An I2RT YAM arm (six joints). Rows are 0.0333 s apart.
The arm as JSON. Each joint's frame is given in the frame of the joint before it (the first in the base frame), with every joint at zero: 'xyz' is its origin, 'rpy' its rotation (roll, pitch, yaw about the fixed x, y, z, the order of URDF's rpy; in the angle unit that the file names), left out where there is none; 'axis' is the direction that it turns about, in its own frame. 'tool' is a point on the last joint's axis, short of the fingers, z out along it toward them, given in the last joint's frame.
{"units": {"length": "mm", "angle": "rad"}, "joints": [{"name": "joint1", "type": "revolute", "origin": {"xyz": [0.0, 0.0, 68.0]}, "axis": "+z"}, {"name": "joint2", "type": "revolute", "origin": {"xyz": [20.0, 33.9, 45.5]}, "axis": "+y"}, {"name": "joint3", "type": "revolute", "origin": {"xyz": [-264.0, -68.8, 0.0]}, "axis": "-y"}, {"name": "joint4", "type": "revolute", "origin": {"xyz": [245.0, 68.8, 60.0]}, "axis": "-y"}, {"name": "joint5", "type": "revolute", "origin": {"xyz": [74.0, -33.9, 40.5]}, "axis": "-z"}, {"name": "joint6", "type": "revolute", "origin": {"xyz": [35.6, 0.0, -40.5]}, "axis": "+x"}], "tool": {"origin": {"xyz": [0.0, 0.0, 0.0], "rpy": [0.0, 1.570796, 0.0]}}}
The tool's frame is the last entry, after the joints.
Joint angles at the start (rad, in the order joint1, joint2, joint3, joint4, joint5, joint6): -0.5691 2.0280 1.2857 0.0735 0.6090 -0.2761
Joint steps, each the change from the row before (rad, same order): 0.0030 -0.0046 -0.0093 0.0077 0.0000 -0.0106; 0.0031 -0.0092 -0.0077 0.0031 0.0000 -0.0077; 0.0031 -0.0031 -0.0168 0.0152 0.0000 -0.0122; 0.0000 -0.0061 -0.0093 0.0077 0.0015 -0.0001; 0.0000 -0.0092 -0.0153 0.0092 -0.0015 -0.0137; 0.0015 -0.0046 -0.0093 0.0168 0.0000 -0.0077; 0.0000 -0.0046 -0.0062 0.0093 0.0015 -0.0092; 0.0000 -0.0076 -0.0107 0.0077 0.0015 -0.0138; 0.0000 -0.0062 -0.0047 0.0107 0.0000 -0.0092; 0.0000 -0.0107 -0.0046 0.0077 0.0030 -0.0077
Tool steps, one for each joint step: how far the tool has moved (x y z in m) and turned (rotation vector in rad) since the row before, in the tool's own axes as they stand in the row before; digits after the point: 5 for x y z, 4 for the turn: 0.00089 0.00081 -0.00153 -0.0013 -0.0040 -0.0104; -0.00027 -0.00035 -0.00273 -0.0009 -0.0054 -0.0066; 0.00298 0.00191 -0.00096 -0.0017 -0.0029 -0.0129; 0.00093 -0.00064 -0.00120 0.0025 -0.0031 0.0025; 0.00203 -0.00061 -0.00178 -0.0006 -0.0029 -0.0119; 0.00020 0.00000 -0.00121 0.0022 -0.0103 -0.0015; 0.00011 -0.00071 -0.00094 0.0035 -0.0055 -0.0048; 0.00108 -0.00082 -0.00154 0.0027 -0.0030 -0.0112; -0.00087 -0.00132 -0.00134 0.0035 -0.0094 -0.0022; -0.00157 -0.00248 -0.00237 0.0068 -0.0095 0.0002
